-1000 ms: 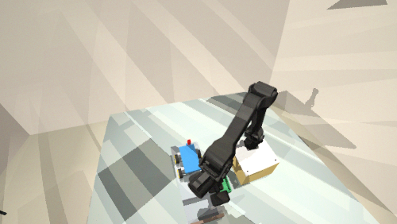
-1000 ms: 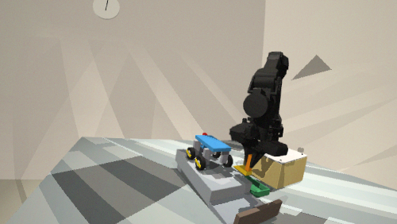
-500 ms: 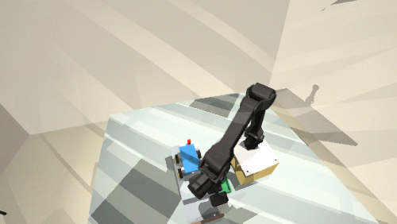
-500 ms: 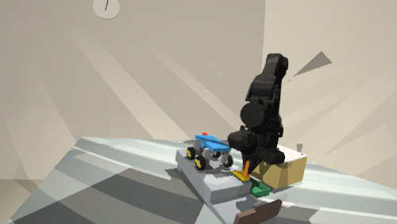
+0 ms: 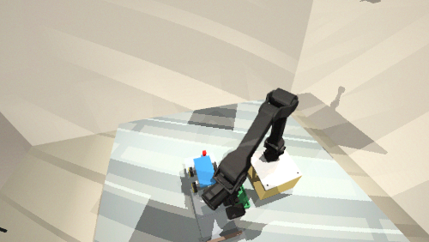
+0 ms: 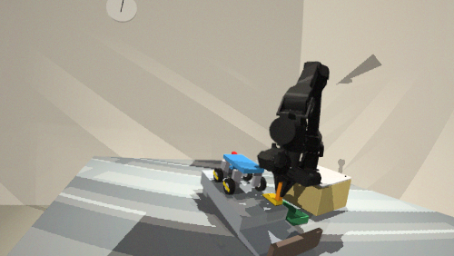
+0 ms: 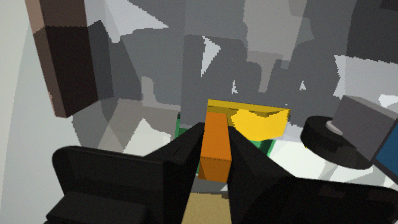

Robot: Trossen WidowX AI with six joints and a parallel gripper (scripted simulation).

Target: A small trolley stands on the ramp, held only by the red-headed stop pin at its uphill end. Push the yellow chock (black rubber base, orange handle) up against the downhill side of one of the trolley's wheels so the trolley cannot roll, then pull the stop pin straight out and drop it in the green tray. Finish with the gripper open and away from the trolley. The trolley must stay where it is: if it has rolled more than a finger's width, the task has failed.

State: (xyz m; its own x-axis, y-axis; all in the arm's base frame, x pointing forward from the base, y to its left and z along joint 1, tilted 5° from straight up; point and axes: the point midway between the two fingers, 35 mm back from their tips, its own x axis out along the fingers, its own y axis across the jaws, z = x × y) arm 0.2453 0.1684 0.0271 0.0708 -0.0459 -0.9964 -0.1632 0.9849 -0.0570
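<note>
The red-headed stop pin lies 70 mm ahead of my gripper tip, 210 mm to the right of it and 40 mm above it. Round my gripper tip: yellow chock: 20 mm to the right, 10 mm below; grey ramp: 80 mm ahead, 110 mm to the right, 40 mm below; green tray: 70 mm behind, 40 mm to the right, 90 mm below.
</note>
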